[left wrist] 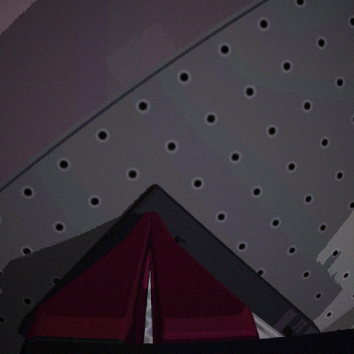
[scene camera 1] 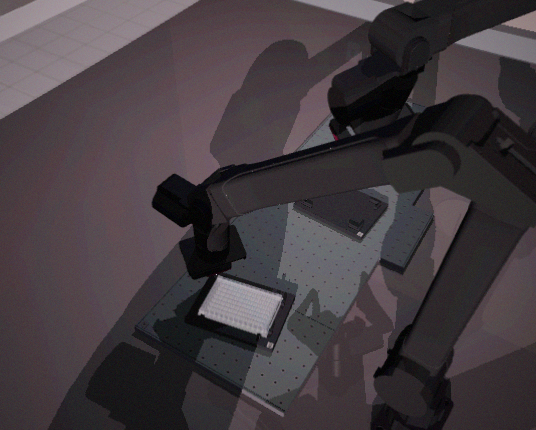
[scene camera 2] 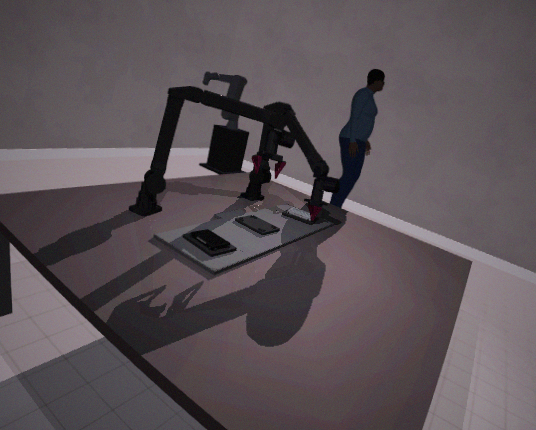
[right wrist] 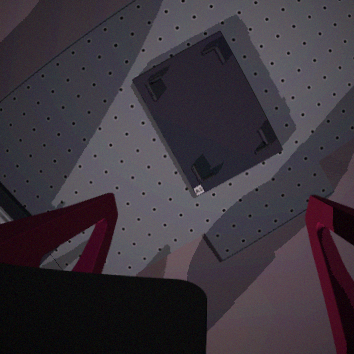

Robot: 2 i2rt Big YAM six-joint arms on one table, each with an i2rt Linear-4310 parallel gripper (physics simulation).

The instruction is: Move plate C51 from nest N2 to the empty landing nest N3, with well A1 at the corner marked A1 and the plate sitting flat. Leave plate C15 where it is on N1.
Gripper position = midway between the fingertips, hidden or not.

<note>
My left gripper (scene camera 1: 214, 272) is shut, with nothing in its grasp. My right gripper (right wrist: 208, 205) is open and holds nothing. I also see a black nest (scene camera 1: 354, 213).
My left gripper also shows in the left wrist view (left wrist: 150, 222).
</note>
